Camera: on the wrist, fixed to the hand. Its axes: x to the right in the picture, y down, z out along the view.
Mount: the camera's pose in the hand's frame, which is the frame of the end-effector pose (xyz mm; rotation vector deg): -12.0 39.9 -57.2 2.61 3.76 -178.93
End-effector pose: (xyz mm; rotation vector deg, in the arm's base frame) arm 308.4 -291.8 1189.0 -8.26 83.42 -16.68
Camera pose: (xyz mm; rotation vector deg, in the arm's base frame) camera 255.0 -245.7 1183.1 107.53 7.65 123.64
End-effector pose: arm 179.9 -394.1 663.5 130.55 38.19 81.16
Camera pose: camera 131.4 -429.9 700.6 -33.07 114.59 -23.59
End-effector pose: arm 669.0 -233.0 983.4 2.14 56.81 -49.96
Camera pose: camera 651.4 -175.8 945.6 63.57 -4.63 115.44
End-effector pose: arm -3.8 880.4 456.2 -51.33 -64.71 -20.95
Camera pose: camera 53.2 858.6 420.4 -86.67 65.95 122.00
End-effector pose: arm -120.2 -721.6 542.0 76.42 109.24 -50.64
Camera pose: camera -85.9 -671.0 577.7 104.93 -76.31 47.84
